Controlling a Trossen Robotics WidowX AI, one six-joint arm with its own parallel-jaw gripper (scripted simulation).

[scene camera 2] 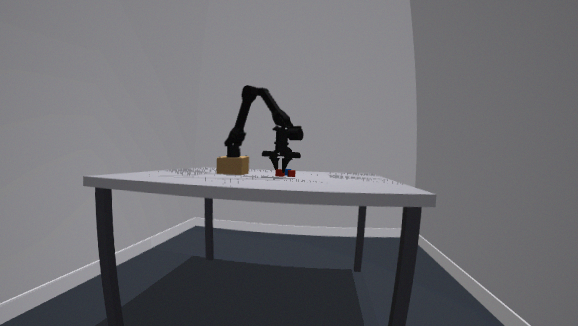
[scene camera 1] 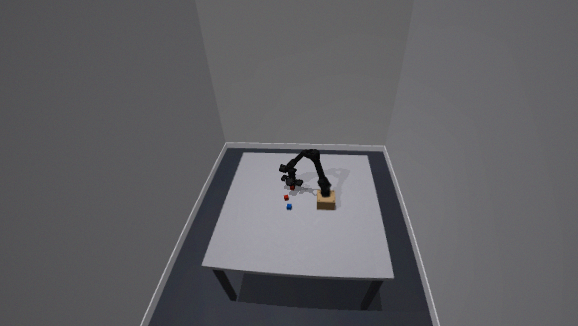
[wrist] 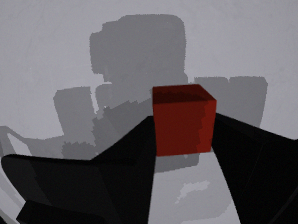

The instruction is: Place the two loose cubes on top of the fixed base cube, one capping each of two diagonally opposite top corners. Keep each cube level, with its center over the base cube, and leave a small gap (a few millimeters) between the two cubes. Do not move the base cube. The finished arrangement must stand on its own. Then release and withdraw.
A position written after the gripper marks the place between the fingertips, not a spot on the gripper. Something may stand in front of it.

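Note:
The gripper (wrist: 181, 120) is holding a red cube (wrist: 183, 115).

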